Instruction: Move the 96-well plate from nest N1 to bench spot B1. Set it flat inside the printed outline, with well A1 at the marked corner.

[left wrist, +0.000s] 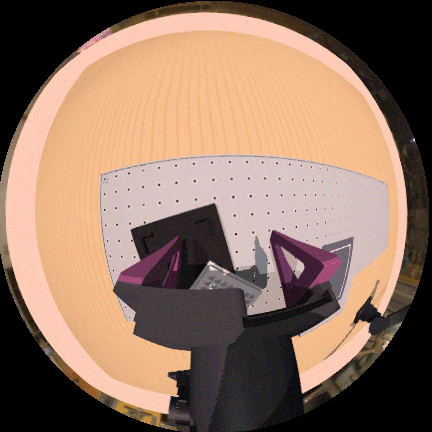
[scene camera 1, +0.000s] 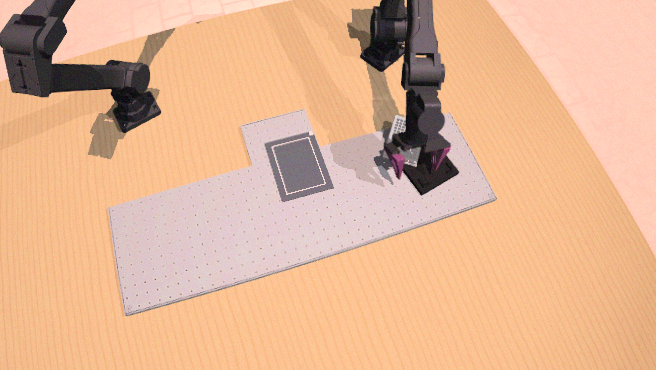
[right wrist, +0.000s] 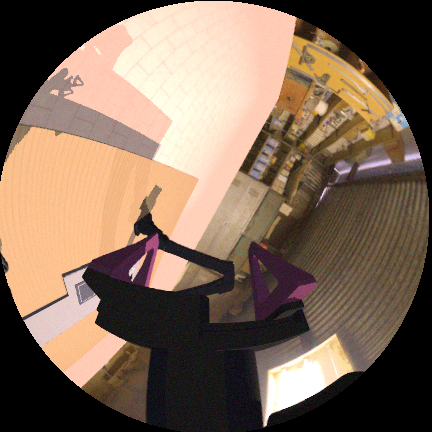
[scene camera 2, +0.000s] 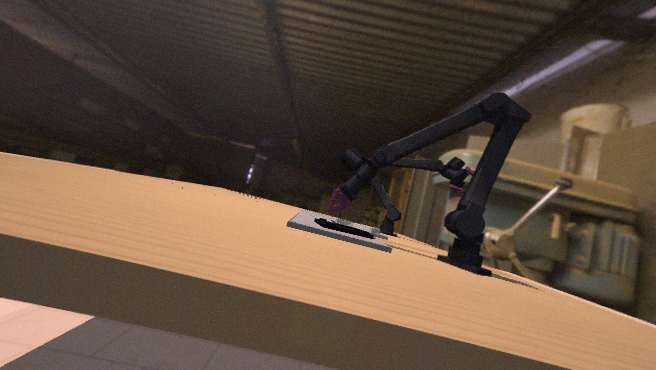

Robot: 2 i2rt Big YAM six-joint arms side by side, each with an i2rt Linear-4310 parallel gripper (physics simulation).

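Where they show: left gripper, fingertip midpoint: (left wrist: 226,238) (scene camera 1: 416,174) (scene camera 2: 328,210); right gripper, fingertip midpoint: (right wrist: 204,242); left arm's base, origin of the base link: (scene camera 1: 383,54) (right wrist: 142,223) (scene camera 2: 462,267); right arm's base, origin of the base link: (left wrist: 361,309) (scene camera 1: 137,113) (scene camera 2: 385,233).
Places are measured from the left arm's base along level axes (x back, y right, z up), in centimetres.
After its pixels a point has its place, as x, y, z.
Observation:
The 96-well plate (scene camera 1: 412,156) @[-28.7, 24.9, 4.3] (left wrist: 215,280) @[-28.3, 25.1, 3.8] lies skewed to the black nest N1 (scene camera 1: 431,181) @[-36.0, 26.0, 2.4] (left wrist: 202,225) @[-34.8, 27.4, 2.5] (scene camera 2: 345,228) @[-33.1, 16.9, 2.5], over its edge; it is shaded and partly hidden by my left gripper, so its tilt and well A1 are unclear. My left gripper (scene camera 1: 416,172) @[-32.7, 29.0, 5.9] (left wrist: 226,238) @[-32.7, 29.0, 5.9] (scene camera 2: 331,209) @[-32.7, 29.0, 5.9] is open above the nest and plate, nothing held, its fingers spread to either side of the plate. Bench spot B1 (scene camera 1: 300,167) @[-10.2, 44.9, 1.4] (left wrist: 342,261) @[-11.2, 48.3, 1.5] (right wrist: 86,293) @[-11.2, 46.5, 1.5] is a dark pad with a white outline and a white corner mark (scene camera 1: 311,133) @[-5.3, 36.0, 1.5]. My right gripper (right wrist: 204,242) @[45.4, 24.2, 36.9] (scene camera 2: 466,181) @[45.4, 24.2, 36.9] is open and empty, raised away from the board.
The perforated board (scene camera 1: 210,235) @[-7.8, 72.0, 1.3] (left wrist: 260,182) @[-35.5, 37.5, 1.3] (scene camera 2: 304,218) @[-38.6, 33.3, 1.3] lies on the wooden table (scene camera 1: 450,300) @[-57.5, 45.5, 0.0] and carries the nest and B1. The right arm's base (scene camera 1: 136,111) @[31.5, 64.4, 5.0] stands at the upper left in scene camera 1, the left arm's base (scene camera 1: 383,56) @[-2.3, 3.4, 3.5] at the top.

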